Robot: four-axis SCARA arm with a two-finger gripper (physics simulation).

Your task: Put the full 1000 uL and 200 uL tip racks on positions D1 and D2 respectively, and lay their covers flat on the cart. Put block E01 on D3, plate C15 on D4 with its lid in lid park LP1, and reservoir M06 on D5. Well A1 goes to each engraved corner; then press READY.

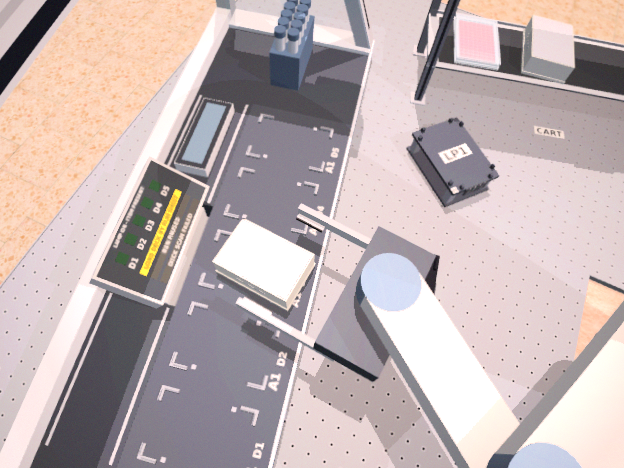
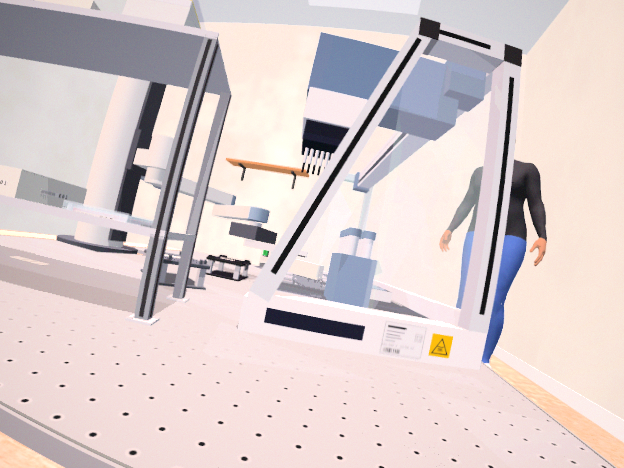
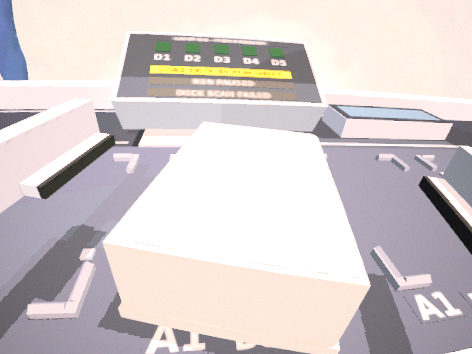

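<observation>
A white block (image 1: 264, 261) (image 2: 306, 270) (image 3: 240, 200), its engraving unreadable, stands upright at D3 on the dark deck (image 1: 221, 347); it partly covers the A1 and D3 markings. My gripper (image 1: 272, 256) (image 3: 263, 141) is open, with one finger on each side of the block and a visible gap to both. Corner brackets show at D1, D2, D4 and D5 with no labware in them. A pink plate (image 1: 476, 41) sits on the raised shelf. Lid park LP1 (image 1: 456, 152) stands right of the deck. The tip racks and reservoir M06 cannot be identified.
The status panel (image 1: 151, 226) (image 3: 220, 70) has dark green lamps and a lit yellow bar. A blue-screened box (image 1: 204, 136) (image 3: 392, 117) lies beside it. A blue tube rack (image 1: 289, 65) (image 2: 350, 279) stands at the deck's end. A grey box (image 1: 548, 49) is on the shelf beside the plate.
</observation>
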